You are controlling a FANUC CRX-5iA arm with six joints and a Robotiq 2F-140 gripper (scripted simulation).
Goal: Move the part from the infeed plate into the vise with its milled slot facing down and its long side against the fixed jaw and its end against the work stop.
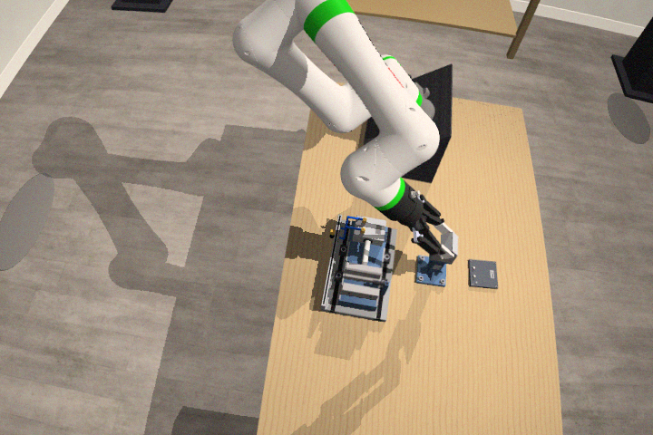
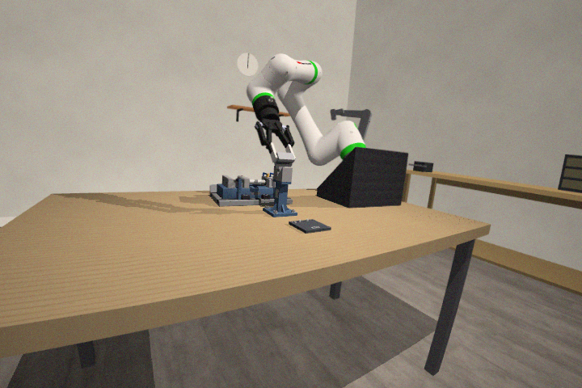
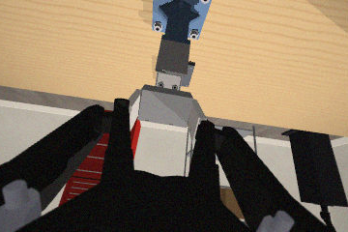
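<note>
The part is 2 cm to the left of my hand and 2 cm below it. From my hand the other things lie so: white cylinder rod (20 cm to the right, 13 cm below, 1 cm ahead); V-block post (15 cm below, 2 cm to the left); work stop (15 cm to the right, 11 cm below, 10 cm ahead).
</note>
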